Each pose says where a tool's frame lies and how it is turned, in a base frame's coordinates. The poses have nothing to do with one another.
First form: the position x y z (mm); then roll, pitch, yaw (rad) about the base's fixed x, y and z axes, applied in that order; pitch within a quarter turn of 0, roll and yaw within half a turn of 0.
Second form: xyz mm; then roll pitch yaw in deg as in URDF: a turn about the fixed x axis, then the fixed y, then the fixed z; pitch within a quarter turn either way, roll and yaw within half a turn. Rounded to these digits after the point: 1 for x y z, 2 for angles.
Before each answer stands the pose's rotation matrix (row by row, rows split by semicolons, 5 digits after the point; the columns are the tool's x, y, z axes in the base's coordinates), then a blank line. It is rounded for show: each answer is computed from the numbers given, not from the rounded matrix.
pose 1, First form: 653.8 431.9 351.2 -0.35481 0.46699 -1.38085
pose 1, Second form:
0.16859 0.89132 0.42087; -0.87687 0.33064 -0.34897; -0.45020 -0.31021 0.83731

653.8 431.9 351.2 -20.33 26.76 -79.12
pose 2, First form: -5.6 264.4 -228.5 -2.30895 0.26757 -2.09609
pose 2, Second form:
-0.48362 -0.48412 0.72920; -0.83439 0.50665 -0.21701; -0.26439 -0.71339 -0.64898

-5.6 264.4 -228.5 -132.29 15.33 -120.10
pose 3, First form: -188.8 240.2 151.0 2.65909 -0.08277 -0.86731
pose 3, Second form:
0.64467 -0.70035 -0.30647; -0.75998 -0.54378 -0.35600; 0.08268 0.46241 -0.88280

-188.8 240.2 151.0 152.35 -4.74 -49.69
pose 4, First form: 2.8 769.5 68.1 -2.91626 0.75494 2.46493
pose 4, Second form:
-0.56784 0.72973 0.38085; 0.45607 0.66408 -0.59245; -0.68524 -0.16273 -0.70990

2.8 769.5 68.1 -167.09 43.25 141.23
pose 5, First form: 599.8 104.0 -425.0 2.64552 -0.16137 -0.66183
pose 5, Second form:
0.77862 -0.60081 -0.18105; -0.60658 -0.64678 -0.46232; 0.16067 0.46979 -0.86803

599.8 104.0 -425.0 151.58 -9.25 -37.92
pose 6, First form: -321.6 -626.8 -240.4 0.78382 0.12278 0.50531
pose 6, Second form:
0.86844 -0.26718 0.41765; 0.48043 0.66157 -0.57577; -0.12247 0.70068 0.70289

-321.6 -626.8 -240.4 44.91 7.03 28.95
